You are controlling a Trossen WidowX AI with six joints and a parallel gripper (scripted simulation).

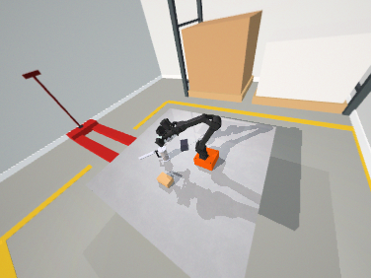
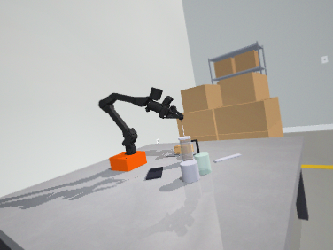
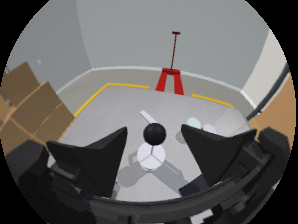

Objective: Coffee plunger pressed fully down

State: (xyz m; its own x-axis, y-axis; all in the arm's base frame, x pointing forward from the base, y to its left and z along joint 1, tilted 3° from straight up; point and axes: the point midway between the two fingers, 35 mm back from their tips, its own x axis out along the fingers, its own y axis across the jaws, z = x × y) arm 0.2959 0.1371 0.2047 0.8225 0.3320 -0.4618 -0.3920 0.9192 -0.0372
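My gripper tip is now 13 cm above the coffee press, 1 cm to the right of it and 1 cm short of it. The rest, counted from my gripper tip: grey cylinder 23 cm to the right, 22 cm below, 18 cm ahead; then black flat tablet 25 cm below, 22 cm to the right, 5 cm behind; then small cardboard box 23 cm below, 17 cm to the left, 17 cm behind.
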